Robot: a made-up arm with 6 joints.
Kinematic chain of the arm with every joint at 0, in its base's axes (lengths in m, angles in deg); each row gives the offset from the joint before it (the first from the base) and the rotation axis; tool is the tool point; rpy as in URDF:
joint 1: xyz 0 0 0.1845 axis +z
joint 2: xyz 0 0 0 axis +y
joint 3: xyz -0.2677 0 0.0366 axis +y
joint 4: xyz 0.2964 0 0.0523 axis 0.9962 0 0.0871
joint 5: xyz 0 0 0 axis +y
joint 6: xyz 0.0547 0 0.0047 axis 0.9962 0 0.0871
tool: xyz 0 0 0 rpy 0 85 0
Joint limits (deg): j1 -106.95..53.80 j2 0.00..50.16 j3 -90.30..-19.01 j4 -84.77..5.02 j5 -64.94..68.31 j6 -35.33..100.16
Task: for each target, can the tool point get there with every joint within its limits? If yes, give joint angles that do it. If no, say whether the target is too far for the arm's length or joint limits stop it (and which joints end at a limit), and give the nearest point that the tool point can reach.
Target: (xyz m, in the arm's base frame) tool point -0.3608 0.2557 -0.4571
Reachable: no: too far | nearest point 0.0750 0.1100 0.2504 | short by 0.844 m
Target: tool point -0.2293 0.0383 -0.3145
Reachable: no: joint limits stop it (at a limit: joint 1, joint 2, joint 3, joint 5) | nearest point -0.0566 -0.1233 0.2532 | short by 0.615 m
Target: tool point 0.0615 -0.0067 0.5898
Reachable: yes | joints 16.44 33.97 -69.68 -44.67 38.01 -2.58
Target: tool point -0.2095 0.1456 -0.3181
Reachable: no: joint limits stop it (at a limit: joint 1, joint 2, joint 3, joint 4, joint 5) | nearest point 0.0750 0.1100 0.2504 | short by 0.637 m
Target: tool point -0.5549 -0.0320 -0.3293
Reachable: no: too far | nearest point -0.0744 -0.1247 0.2626 | short by 0.768 m
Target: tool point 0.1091 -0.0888 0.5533
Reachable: yes | joints -31.80 45.52 -69.00 -26.53 47.12 89.55
